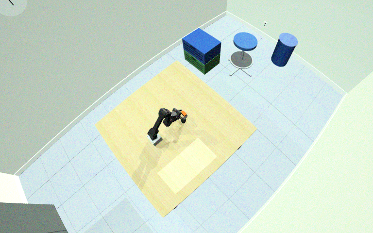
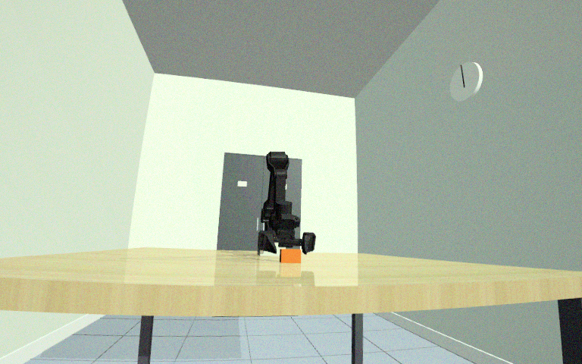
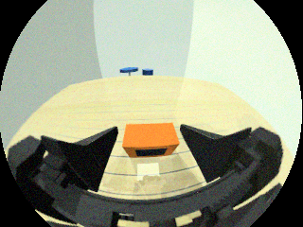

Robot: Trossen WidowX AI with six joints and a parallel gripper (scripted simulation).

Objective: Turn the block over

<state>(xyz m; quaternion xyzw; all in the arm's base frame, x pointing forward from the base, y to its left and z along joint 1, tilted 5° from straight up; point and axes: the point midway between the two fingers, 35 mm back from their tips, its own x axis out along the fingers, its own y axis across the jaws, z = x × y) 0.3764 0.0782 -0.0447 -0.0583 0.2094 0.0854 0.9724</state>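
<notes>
The orange block lies 20 mm behind my gripper tip and 10 mm below it.
</notes>
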